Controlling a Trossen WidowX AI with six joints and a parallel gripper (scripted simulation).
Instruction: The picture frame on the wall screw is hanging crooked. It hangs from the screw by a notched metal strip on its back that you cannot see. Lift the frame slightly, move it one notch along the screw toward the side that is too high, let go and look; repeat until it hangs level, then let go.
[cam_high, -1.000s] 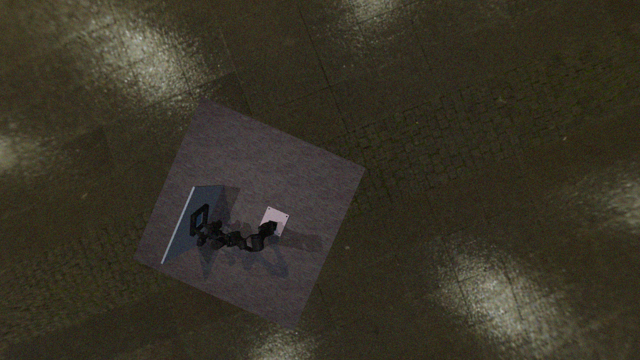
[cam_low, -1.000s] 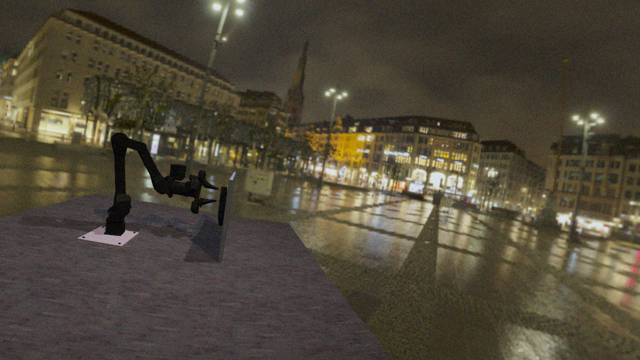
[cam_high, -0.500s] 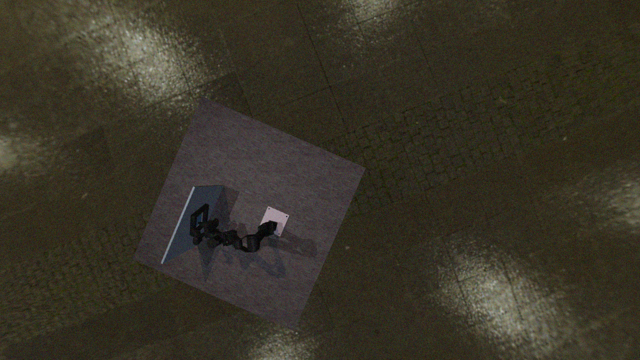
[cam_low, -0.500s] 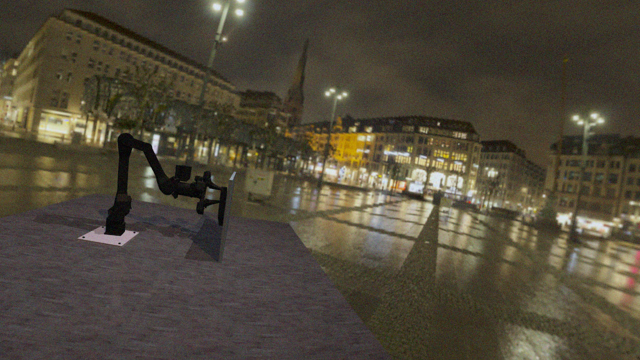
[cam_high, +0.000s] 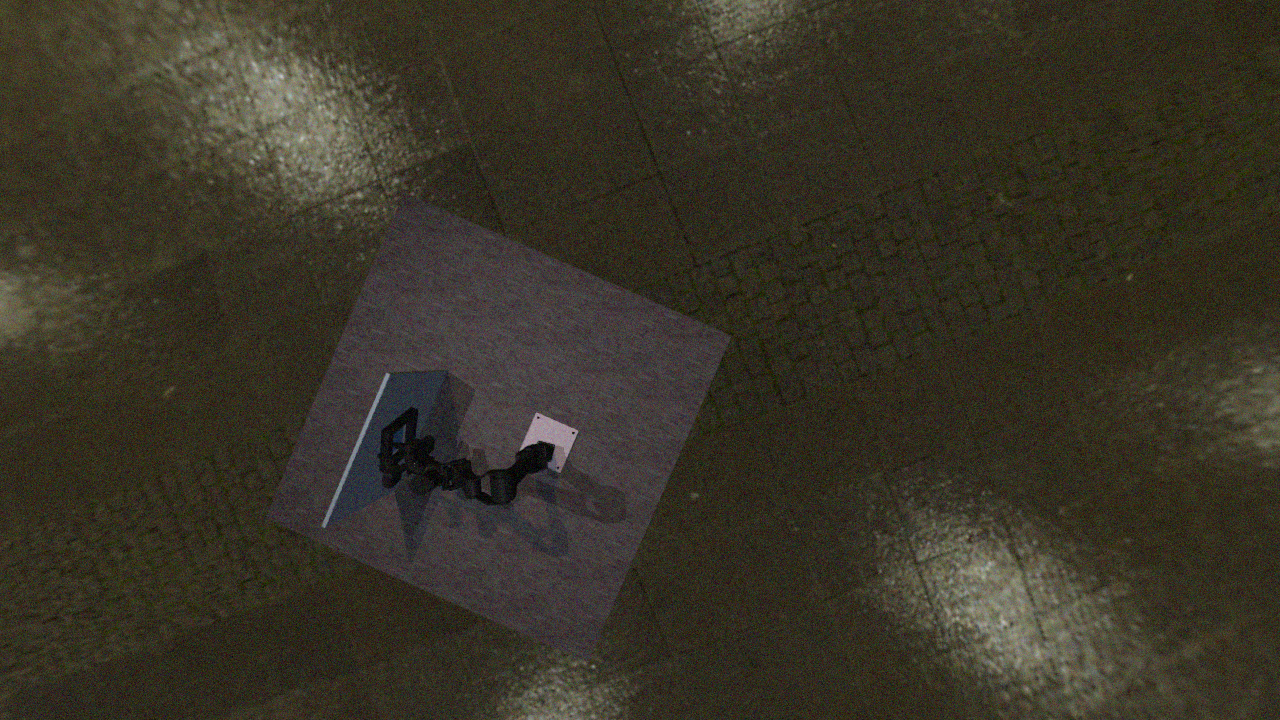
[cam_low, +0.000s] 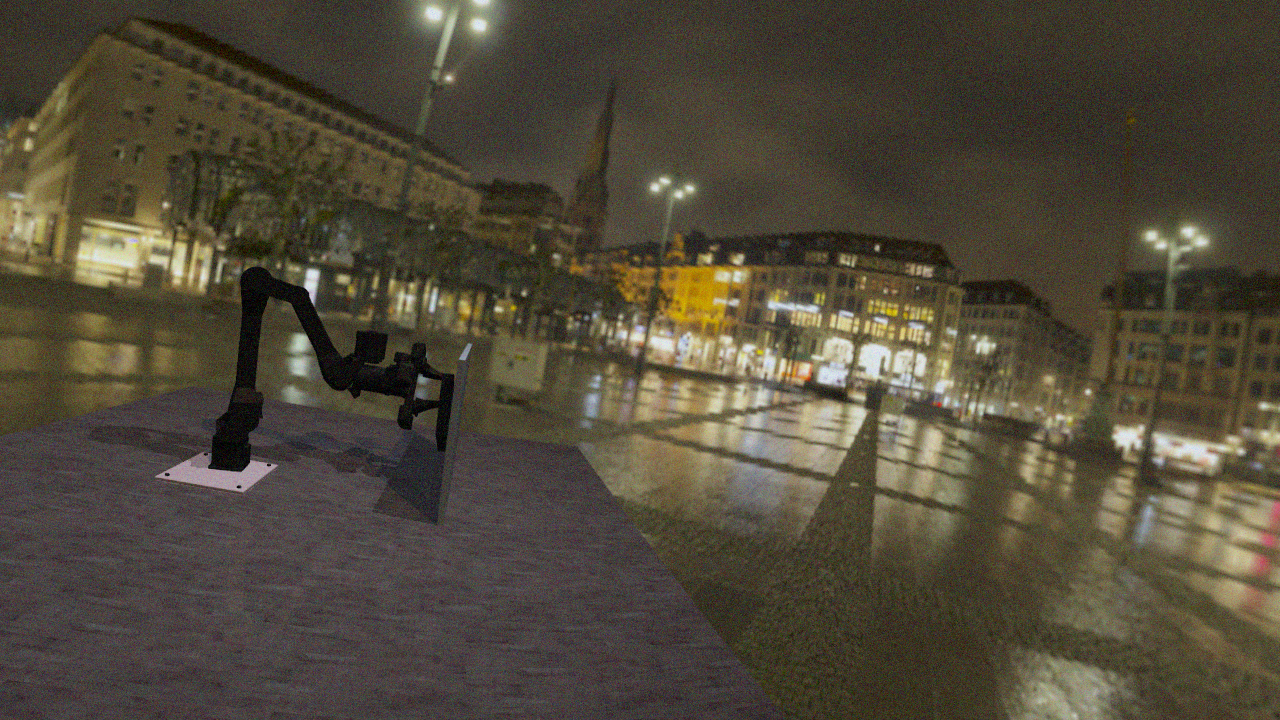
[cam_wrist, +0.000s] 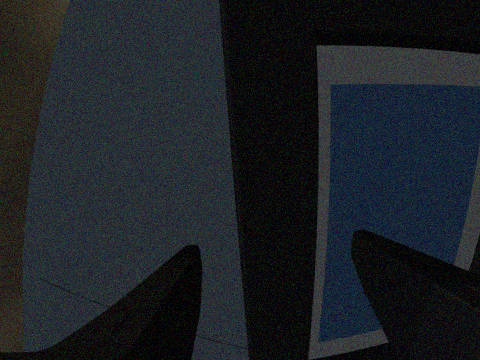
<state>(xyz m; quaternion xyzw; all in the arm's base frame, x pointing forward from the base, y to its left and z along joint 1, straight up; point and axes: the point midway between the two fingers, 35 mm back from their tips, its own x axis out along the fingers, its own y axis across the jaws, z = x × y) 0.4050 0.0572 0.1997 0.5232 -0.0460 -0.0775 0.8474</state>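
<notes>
Right now my gripper tip is 20 mm to the left of the picture frame and 50 mm above it. Also, from my gripper tip: wall panel 10 mm ahead, 10 mm to the right, 50 mm below.
</notes>
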